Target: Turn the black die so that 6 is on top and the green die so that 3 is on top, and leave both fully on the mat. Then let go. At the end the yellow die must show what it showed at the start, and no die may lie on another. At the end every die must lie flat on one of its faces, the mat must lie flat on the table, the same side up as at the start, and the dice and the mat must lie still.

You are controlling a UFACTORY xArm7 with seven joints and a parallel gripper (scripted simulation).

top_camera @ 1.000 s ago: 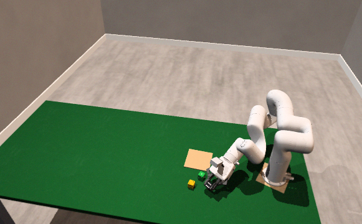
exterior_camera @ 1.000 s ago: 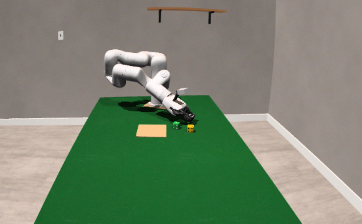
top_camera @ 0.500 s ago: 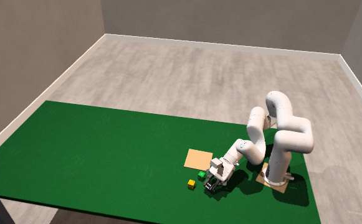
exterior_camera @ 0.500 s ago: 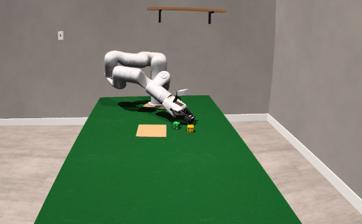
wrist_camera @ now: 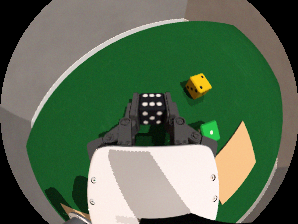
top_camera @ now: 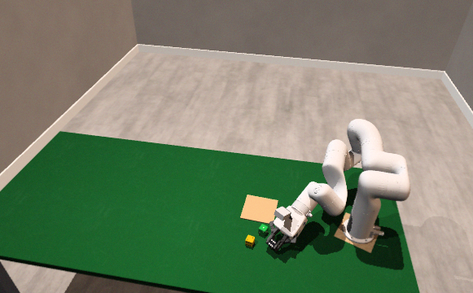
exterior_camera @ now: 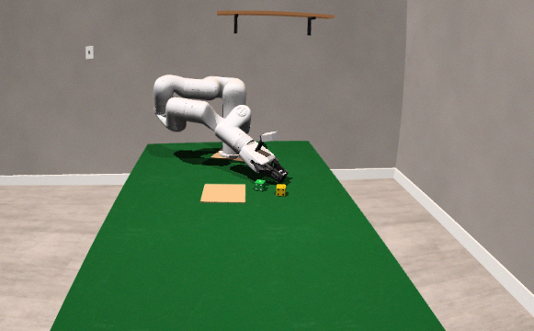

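Right now my hand is 70 mm to the left of the green die, 50 mm short of it and 20 mm above it. Round my hand: tan mat: 190 mm to the right, 90 mm ahead, 30 mm below; yellow die: 90 mm ahead, 20 mm below; black die: right at my hand.
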